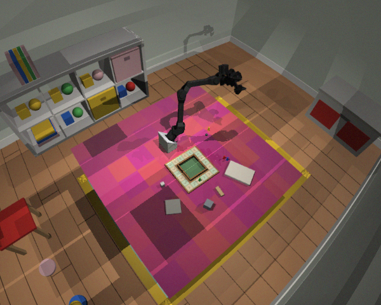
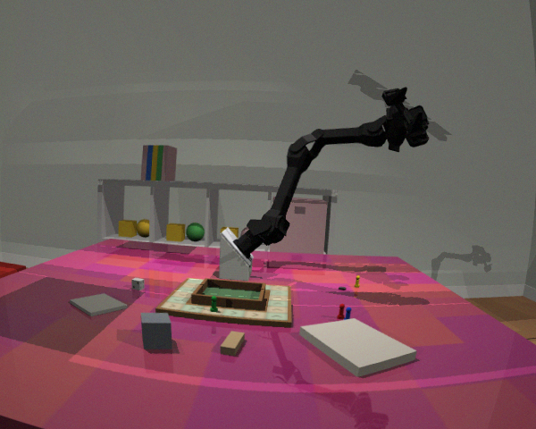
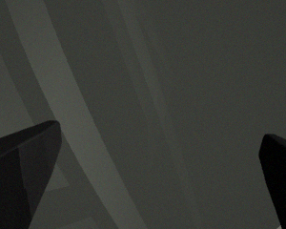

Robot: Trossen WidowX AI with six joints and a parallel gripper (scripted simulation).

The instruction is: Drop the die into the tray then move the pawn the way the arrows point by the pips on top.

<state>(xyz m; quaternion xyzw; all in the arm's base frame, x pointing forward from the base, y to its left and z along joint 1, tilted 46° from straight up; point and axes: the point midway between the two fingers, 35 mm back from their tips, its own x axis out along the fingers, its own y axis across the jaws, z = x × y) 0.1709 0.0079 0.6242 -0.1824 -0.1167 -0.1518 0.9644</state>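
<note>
My gripper tip is now 80 mm short of the white die, 680 mm to the left of it and 520 mm above it. The rest, counted from my gripper tip: red pawn: 150 mm ahead, 180 mm to the right, 520 mm below; yellow pawn: 130 mm behind, 100 mm to the right, 520 mm below; blue pawn: 170 mm ahead, 170 mm to the right, 520 mm below.
</note>
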